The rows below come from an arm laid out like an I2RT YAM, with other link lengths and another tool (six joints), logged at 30 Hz.
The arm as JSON. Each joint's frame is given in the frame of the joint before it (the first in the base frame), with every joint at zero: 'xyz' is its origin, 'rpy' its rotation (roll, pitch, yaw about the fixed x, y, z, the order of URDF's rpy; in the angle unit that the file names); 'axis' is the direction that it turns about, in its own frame. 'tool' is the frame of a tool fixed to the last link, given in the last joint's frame.
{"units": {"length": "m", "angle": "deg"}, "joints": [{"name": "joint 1", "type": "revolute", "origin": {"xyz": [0.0, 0.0, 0.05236], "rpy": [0.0, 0.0, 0.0]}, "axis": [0.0, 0.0, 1.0]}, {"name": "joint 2", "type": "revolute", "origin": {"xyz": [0.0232, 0.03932, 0.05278], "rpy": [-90.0, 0.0, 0.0]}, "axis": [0.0, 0.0, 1.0]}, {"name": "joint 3", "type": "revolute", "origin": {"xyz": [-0.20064, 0.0, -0.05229], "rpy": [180.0, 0.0, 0.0]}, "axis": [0.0, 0.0, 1.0]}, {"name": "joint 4", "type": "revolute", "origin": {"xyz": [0.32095, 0.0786, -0.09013], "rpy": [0.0, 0.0, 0.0]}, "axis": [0.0, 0.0, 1.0]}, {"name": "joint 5", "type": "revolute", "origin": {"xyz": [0.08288, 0.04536, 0.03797], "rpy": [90.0, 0.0, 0.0]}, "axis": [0.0, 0.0, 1.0]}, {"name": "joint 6", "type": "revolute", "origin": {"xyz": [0.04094, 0.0, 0.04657], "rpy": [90.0, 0.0, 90.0]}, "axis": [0.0, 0.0, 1.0]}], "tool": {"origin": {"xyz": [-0.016, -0.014, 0.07], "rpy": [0.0, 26.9, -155.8]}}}
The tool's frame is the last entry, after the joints.
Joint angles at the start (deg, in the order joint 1, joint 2, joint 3, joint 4, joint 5, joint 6):
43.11, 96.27, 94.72, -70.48, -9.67, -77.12
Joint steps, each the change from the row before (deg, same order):
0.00, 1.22, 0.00, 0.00, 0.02, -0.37
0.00, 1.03, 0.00, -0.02, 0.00, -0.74
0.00, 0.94, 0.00, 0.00, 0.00, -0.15
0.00, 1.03, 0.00, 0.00, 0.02, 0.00
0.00, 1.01, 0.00, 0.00, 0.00, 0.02
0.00, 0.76, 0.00, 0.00, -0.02, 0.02
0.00, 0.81, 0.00, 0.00, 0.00, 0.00
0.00, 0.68, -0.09, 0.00, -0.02, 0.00
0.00, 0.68, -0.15, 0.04, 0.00, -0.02
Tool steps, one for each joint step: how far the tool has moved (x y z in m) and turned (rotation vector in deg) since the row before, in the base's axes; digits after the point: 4 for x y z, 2 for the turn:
0.0013, 0.0010, -0.0084, -0.88, 0.76, 0.34
0.0009, 0.0006, -0.0072, -0.78, 0.54, 0.70
0.0008, 0.0007, -0.0065, -0.65, 0.64, 0.14
0.0008, 0.0007, -0.0071, -0.72, 0.74, 0.00
0.0007, 0.0006, -0.0070, -0.69, 0.74, -0.02
0.0004, 0.0005, -0.0052, -0.50, 0.57, -0.01
0.0004, 0.0004, -0.0056, -0.55, 0.59, 0.00
0.0001, 0.0001, -0.0053, -0.51, 0.58, 0.00
0.0000, 0.0000, -0.0056, -0.54, 0.57, 0.02

